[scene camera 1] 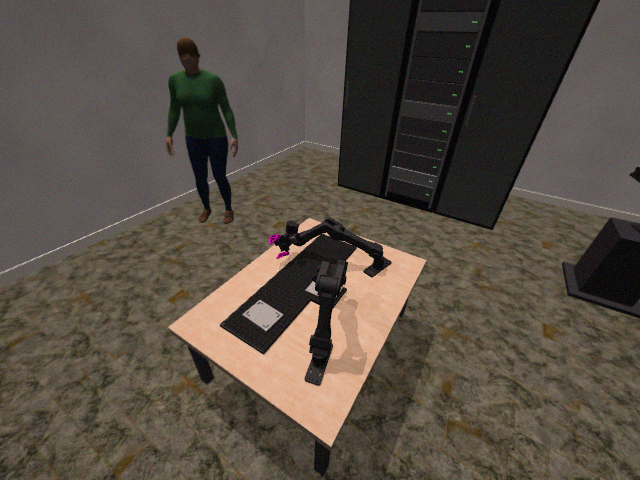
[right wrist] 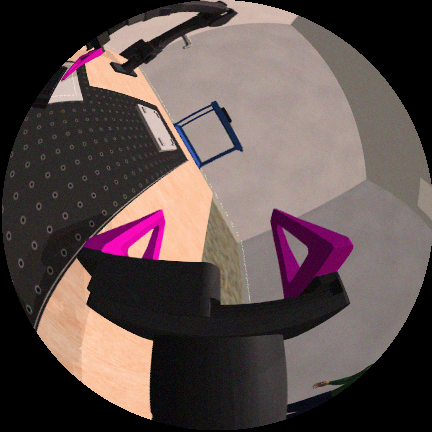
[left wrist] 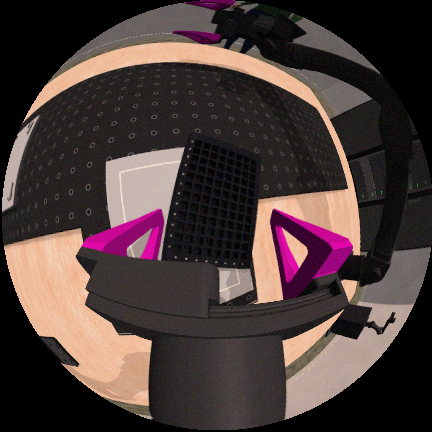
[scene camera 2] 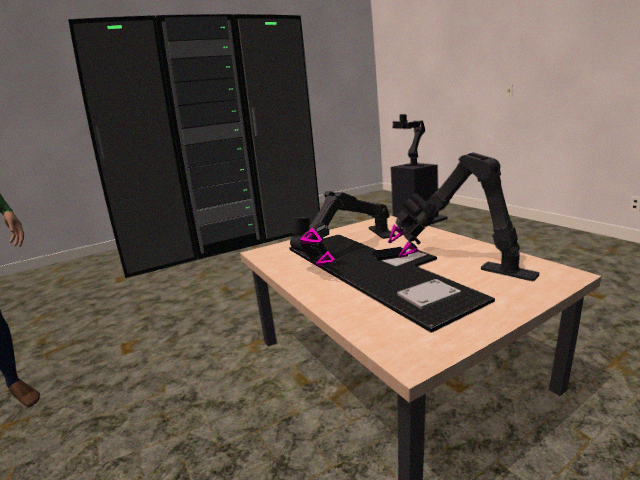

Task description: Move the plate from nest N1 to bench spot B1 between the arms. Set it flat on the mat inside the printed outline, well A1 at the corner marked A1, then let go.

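Seen in the pictures: left gripper, fingertip midpoint: (left wrist: 216, 214) (scene camera 2: 394, 249); right gripper, fingertip midpoint: (scene camera 1: 273, 251) (right wrist: 217, 214) (scene camera 2: 327, 251); left arm's base, link origin: (scene camera 1: 319, 361) (right wrist: 123, 70) (scene camera 2: 509, 272); right arm's base, link origin: (scene camera 1: 377, 267) (scene camera 2: 381, 232).
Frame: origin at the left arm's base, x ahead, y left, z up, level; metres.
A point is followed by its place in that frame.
Observation:
The black plate with many wells (scene camera 2: 387, 253) {x 0.136, y -0.454, z 0.027 m} (left wrist: 215, 200) {x 0.119, y -0.452, z 0.022 m} lies skewed over the light grey mat (scene camera 2: 400, 260) {x 0.146, y -0.383, z 0.015 m} (left wrist: 114, 195) {x 0.162, y -0.365, z 0.015 m}, crossing the thin printed outline (left wrist: 121, 187) {x 0.166, y -0.374, z 0.015 m} and hiding part of it. I cannot read an A1 mark or tell whether the plate is fully flat. My left gripper (scene camera 2: 401, 241) {x 0.108, y -0.442, z 0.036 m} (left wrist: 216, 214) {x 0.108, y -0.442, z 0.036 m} is open above the plate, its fingers apart from the plate's sides. My right gripper (scene camera 1: 277, 248) {x 0.440, y -0.485, z 0.128 m} (scene camera 2: 318, 248) {x 0.440, y -0.485, z 0.128 m} (right wrist: 217, 214) {x 0.440, y -0.485, z 0.128 m} is open and empty, beyond the far end of the black board. In scene camera 1 my left arm hides the plate.
A light nest with corner brackets (scene camera 1: 263, 314) {x 0.334, y -0.134, z 0.025 m} (scene camera 2: 429, 292) {x 0.342, y -0.130, z 0.025 m} (right wrist: 156, 127) {x 0.339, y -0.151, z 0.025 m} stands bare on the black perforated board (scene camera 1: 281, 289) {x 0.326, y -0.328, z 0.013 m} (scene camera 2: 372, 281) {x 0.359, y -0.353, z 0.013 m} (left wrist: 165, 110) {x 0.245, y -0.444, z 0.013 m} (right wrist: 75, 150) {x 0.297, y -0.438, z 0.013 m}. The wooden table (scene camera 1: 217, 304) {x 0.600, y -0.133, z 0.000 m} (scene camera 2: 361, 330) {x 0.614, y -0.184, z 0.000 m} carries both arms. A person (scene camera 1: 199, 103) and dark cabinets (scene camera 1: 377, 103) (scene camera 2: 124, 144) stand beyond it.

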